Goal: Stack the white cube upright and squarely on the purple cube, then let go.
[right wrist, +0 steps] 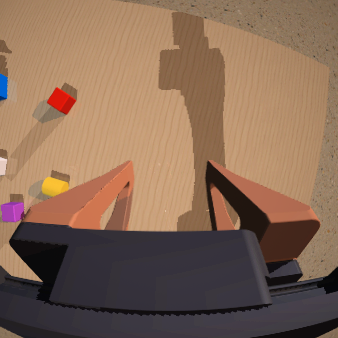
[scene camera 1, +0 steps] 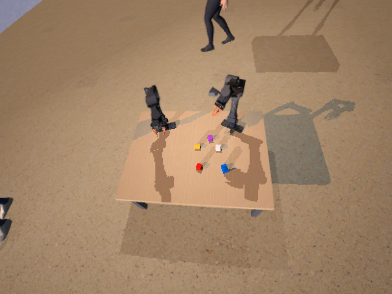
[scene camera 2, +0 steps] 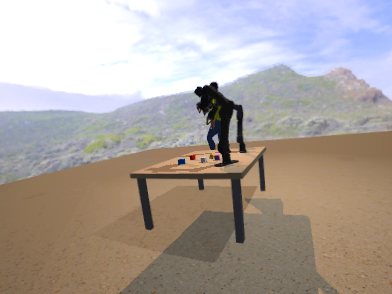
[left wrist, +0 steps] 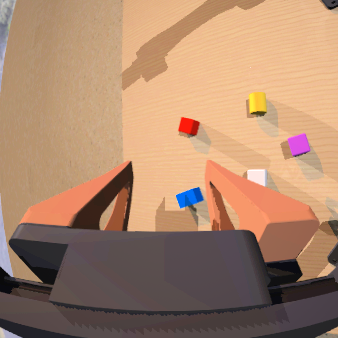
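Observation:
The white cube lies on the table, apart from the purple cube. In the left wrist view the left finger partly covers the white cube; in the right wrist view it is cut by the picture's edge. My left gripper is open and empty, high above the table, up and left of the purple cube in scene camera 1. My right gripper is open and empty, above the table at the left of both cubes in scene camera 1.
A yellow cylinder lies left of the white cube in scene camera 1. A red cube and a blue block lie nearer the table's lower edge there. A person is beyond the table.

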